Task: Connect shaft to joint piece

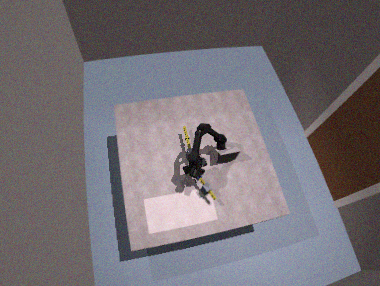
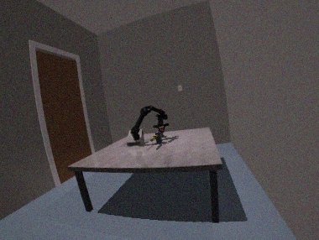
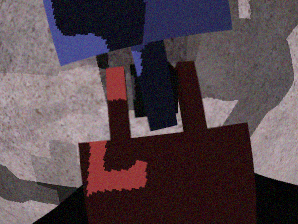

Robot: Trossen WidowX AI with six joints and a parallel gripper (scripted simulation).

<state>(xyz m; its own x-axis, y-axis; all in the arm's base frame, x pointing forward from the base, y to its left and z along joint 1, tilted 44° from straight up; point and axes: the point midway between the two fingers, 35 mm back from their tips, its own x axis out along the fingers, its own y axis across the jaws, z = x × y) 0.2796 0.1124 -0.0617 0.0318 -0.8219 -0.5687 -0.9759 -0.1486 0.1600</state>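
The red joint piece lies 2 cm to the left of my gripper tip and 3 cm above it.
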